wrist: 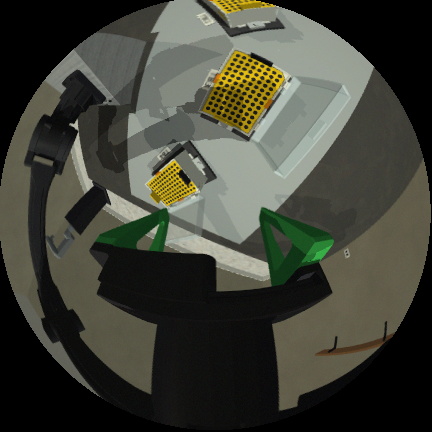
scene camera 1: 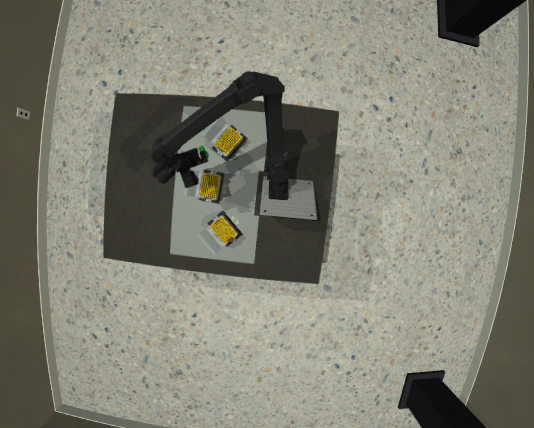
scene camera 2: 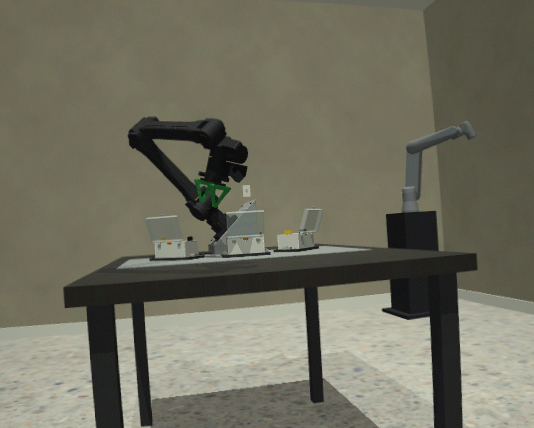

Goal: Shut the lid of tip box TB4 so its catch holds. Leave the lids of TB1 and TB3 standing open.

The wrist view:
my gripper: 213,212
pale grey mat: 185,49
tip box: 187,156
